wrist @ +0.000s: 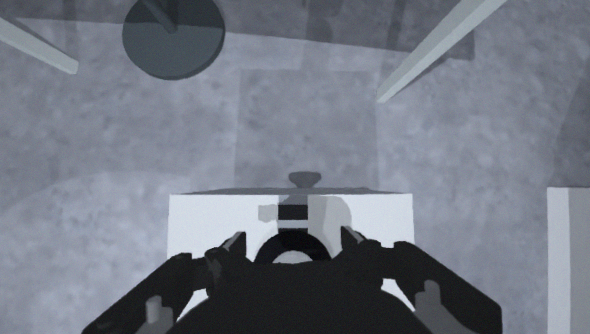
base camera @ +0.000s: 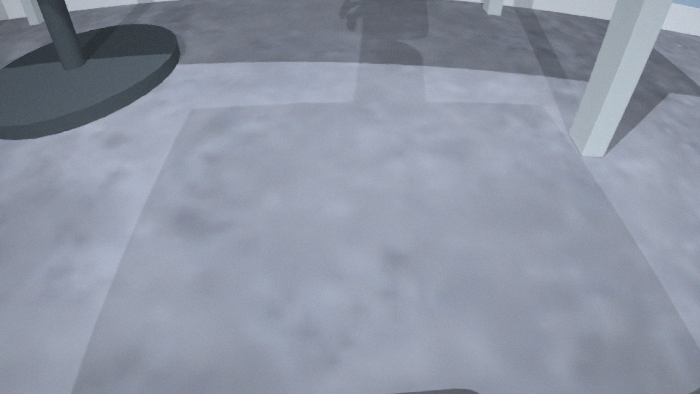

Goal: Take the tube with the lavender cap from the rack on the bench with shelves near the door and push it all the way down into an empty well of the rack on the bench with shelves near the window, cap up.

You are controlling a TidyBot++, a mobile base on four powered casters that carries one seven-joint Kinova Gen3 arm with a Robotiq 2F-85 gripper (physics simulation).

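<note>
My gripper is open and empty in the wrist view. It points down over the white top of the robot's own base, with its two fingers apart at the lower middle. The tube with the lavender cap, both racks and both bench tops do not show in either view. The gripper itself does not show in the base camera view.
A stool's round dark foot stands on the floor ahead to the left. A pale bench leg stands ahead to the right. Another pale leg is at the upper left. A white and grey block stands at the right edge.
</note>
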